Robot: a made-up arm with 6 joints.
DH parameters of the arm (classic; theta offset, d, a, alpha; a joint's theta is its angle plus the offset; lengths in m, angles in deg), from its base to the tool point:
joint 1: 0 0.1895 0 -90
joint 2: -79.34 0 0.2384 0
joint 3: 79.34 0 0.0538 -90
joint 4: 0 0.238 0 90
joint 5: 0 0 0.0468 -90
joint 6: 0 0.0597 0 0
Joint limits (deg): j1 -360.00..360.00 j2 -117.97..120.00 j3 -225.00..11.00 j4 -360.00..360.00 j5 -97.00..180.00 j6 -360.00..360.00
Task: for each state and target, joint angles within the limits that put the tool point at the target. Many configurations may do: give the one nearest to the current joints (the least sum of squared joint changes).
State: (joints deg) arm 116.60 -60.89 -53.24 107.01 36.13 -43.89
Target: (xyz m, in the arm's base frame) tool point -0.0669 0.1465 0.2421
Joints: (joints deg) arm 116.50 -39.87 -11.43 107.68 33.73 -43.89
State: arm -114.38 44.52 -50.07 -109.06 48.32 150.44
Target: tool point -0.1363 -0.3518 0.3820
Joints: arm -108.94 4.28 -76.70 -110.24 50.06 150.44
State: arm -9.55 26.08 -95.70 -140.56 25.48 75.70
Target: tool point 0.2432 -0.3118 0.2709
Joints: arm -53.70 16.75 -75.18 -143.25 23.54 75.70
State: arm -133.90 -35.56 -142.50 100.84 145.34 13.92
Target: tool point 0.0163 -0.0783 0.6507
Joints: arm -142.20 -14.86 -134.42 101.87 142.63 13.92
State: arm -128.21 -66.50 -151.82 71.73 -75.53 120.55
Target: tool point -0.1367 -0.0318 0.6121
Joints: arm -136.70 -10.58 -119.79 83.40 -72.37 120.55
